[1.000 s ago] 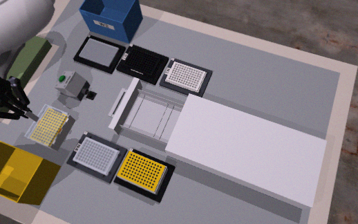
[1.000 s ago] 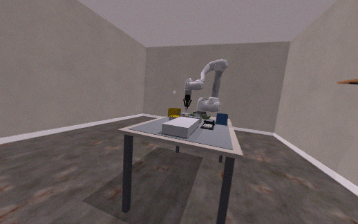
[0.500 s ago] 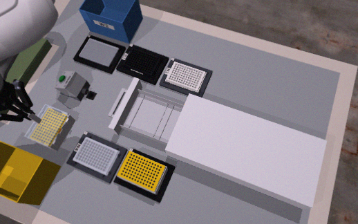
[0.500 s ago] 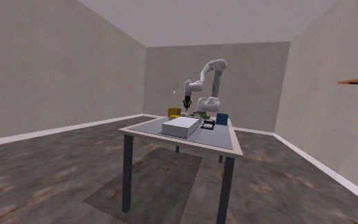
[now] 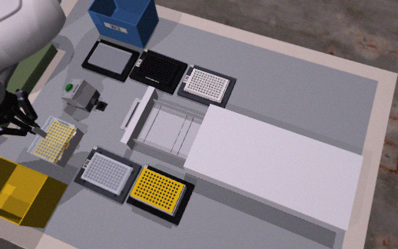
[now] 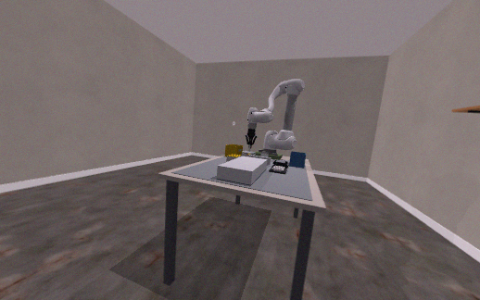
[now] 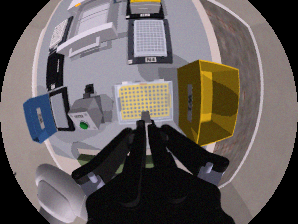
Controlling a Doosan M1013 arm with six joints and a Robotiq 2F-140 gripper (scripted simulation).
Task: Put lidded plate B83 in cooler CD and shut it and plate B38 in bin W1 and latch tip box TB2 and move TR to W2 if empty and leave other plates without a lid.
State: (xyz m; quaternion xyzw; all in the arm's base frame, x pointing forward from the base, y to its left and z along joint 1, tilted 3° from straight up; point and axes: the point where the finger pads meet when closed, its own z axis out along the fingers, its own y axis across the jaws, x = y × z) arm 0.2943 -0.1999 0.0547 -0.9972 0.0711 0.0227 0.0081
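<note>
My gripper is now 320 mm to the right of the flat grey lid, 90 mm above it and 70 mm short of it. The rest, counted from my hand: clear assay plate (200 mm ahead, 90 mm below, 60 mm to the right); done key (170 mm to the left, 40 mm below, 10 mm ahead); yellow bin W1 (170 mm to the right, 70 mm below).
</note>
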